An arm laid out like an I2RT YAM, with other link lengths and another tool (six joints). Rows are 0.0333 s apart.
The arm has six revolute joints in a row. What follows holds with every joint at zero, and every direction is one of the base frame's.
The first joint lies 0.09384 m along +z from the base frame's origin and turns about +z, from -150 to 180 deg.
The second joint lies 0.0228 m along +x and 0.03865 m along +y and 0.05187 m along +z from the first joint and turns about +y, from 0 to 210 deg.
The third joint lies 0.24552 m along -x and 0.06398 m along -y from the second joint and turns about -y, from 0 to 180 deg.
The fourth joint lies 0.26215 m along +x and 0.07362 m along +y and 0.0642 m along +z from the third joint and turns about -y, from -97 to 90 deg.
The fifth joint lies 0.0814 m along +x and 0.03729 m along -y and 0.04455 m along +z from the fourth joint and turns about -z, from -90 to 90 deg.
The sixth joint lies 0.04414 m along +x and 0.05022 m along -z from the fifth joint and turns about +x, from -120 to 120 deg.
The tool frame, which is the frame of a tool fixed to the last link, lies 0.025 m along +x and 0.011 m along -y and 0.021 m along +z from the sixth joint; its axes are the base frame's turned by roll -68.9, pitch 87.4 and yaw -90 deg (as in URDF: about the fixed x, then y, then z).
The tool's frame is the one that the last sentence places.
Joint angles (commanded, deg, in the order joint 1, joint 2, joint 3, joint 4, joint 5, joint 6), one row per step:
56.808, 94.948, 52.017, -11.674, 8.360, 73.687
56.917, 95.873, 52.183, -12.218, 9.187, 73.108
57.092, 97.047, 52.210, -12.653, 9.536, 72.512
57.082, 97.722, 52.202, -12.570, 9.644, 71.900
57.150, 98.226, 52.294, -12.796, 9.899, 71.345
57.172, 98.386, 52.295, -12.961, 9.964, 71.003
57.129, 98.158, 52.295, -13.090, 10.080, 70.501
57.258, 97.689, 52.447, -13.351, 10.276, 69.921
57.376, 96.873, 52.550, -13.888, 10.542, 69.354
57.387, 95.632, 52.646, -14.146, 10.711, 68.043
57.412, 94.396, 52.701, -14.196, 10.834, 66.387
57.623, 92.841, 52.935, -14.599, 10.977, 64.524
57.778, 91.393, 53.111, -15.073, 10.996, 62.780
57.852, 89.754, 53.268, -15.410, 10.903, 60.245
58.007, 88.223, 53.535, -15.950, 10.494, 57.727
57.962, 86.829, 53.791, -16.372, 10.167, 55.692
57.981, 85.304, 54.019, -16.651, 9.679, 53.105
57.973, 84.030, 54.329, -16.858, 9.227, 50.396
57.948, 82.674, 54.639, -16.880, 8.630, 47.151
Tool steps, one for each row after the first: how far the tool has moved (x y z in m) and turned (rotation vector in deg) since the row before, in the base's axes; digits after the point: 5 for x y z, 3 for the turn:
-0.00014, -0.00077, -0.00465, -1.715, -0.082, 0.108
-0.00114, -0.00057, -0.00689, -1.743, 0.399, 0.475
0.00020, -0.00011, -0.00365, -0.814, 0.035, 0.443
-0.00018, -0.00010, -0.00245, -0.888, -0.025, 0.400
-0.00022, -0.00027, -0.00100, -0.446, 0.015, 0.277
0.00033, -0.00027, 0.00134, -0.182, -0.304, 0.321
-0.00016, 0.00076, 0.00342, -0.035, -0.529, 0.516
-0.00046, 0.00003, 0.00488, -0.045, -0.588, 0.454
0.00050, 0.00044, 0.00775, 0.257, -1.152, 1.009
0.00050, 0.00072, 0.00785, 0.246, -1.344, 1.314
-0.00049, 0.00129, 0.01031, 0.248, -1.535, 1.632
-0.00071, 0.00061, 0.00919, 0.144, -1.302, 1.528
-0.00034, 0.00055, 0.01054, 0.062, -1.737, 2.108
-0.00116, 0.00094, 0.01011, 0.017, -1.461, 2.341
-0.00020, 0.00000, 0.00936, 0.183, -1.336, 1.699
-0.00071, 0.00039, 0.01027, 0.173, -1.661, 2.255
-0.00039, 0.00062, 0.00952, 0.004, -1.751, 2.261
-0.00045, 0.00085, 0.01045, 0.006, -2.139, 2.687

